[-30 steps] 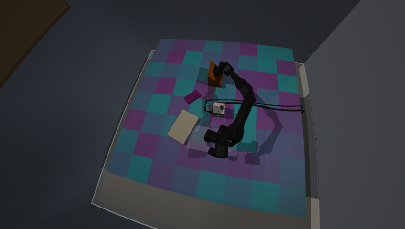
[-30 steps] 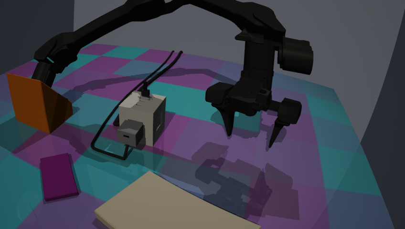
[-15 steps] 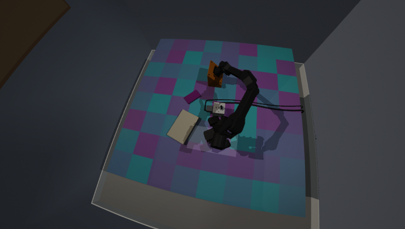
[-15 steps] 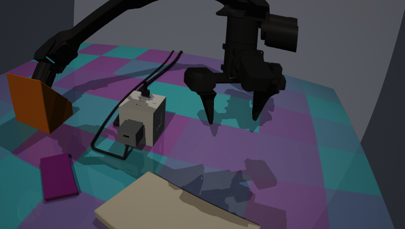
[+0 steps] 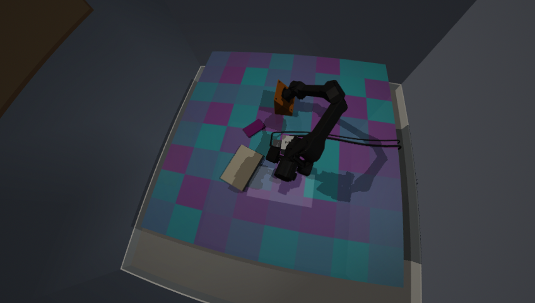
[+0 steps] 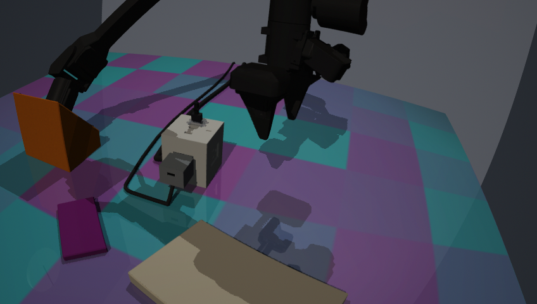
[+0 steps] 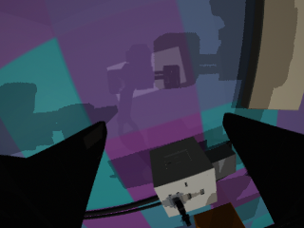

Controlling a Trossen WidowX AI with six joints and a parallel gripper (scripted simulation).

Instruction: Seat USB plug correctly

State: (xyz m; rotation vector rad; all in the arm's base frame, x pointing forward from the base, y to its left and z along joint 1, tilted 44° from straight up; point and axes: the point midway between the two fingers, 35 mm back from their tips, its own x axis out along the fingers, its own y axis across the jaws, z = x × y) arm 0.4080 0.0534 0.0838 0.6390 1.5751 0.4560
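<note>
My gripper tip is now 13 cm past the black USB plug and 1 cm above it. From my gripper tip the other things lie so: flat beige slab 4 cm ahead, 23 cm to the right, 9 cm below; then USB socket 13 cm behind, 3 cm below; then magenta block 20 cm behind, 24 cm to the right, 10 cm below.
</note>
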